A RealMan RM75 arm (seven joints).
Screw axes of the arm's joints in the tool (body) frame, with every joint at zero. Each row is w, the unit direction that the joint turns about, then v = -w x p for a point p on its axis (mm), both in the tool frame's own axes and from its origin. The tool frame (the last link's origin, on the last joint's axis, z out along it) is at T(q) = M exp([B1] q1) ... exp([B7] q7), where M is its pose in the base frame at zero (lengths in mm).
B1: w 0 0 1 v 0 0 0
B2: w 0 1 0 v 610 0 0
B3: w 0 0 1 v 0 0 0
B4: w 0 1 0 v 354 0 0
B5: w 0 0 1 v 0 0 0
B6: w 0 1 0 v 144 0 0
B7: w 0 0 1 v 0 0 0
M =
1 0 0 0
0 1 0 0
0 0 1 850.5
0 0 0 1
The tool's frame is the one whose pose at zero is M.
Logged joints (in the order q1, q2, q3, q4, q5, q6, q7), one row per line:
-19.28 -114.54 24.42 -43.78 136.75 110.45 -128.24
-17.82 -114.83 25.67 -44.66 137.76 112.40 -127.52
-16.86 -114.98 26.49 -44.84 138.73 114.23 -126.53
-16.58 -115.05 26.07 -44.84 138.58 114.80 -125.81
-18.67 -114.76 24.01 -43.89 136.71 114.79 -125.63
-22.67 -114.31 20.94 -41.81 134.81 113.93 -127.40
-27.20 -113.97 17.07 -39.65 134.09 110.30 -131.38
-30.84 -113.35 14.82 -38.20 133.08 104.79 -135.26
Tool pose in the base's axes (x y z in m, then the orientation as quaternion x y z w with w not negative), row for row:
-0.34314 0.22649 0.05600 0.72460 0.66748 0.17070 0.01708
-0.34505 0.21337 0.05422 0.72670 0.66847 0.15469 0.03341
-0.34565 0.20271 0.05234 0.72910 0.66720 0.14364 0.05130
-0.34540 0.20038 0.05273 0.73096 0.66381 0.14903 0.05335
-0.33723 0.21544 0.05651 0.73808 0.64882 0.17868 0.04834
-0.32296 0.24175 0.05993 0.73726 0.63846 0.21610 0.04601
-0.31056 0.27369 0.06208 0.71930 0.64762 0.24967 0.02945
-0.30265 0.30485 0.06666 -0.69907 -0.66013 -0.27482 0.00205
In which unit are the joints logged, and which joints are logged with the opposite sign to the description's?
The joints are logged in degrees. Opposite sign: q4.
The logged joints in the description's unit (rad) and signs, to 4 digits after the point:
-0.3365 -1.9991 0.4262 0.7641 2.3867 1.9277 -2.2382
-0.3110 -2.0042 0.4480 0.7795 2.4044 1.9618 -2.2256
-0.2943 -2.0068 0.4623 0.7826 2.4213 1.9937 -2.2084
-0.2894 -2.0080 0.4550 0.7826 2.4187 2.0036 -2.1958
-0.3259 -2.0029 0.4191 0.7660 2.3860 2.0035 -2.1927
-0.3957 -1.9951 0.3655 0.7297 2.3529 1.9885 -2.2235
-0.4747 -1.9892 0.2979 0.6920 2.3403 1.9251 -2.2930
-0.5383 -1.9783 0.2587 0.6667 2.3227 1.8289 -2.3607

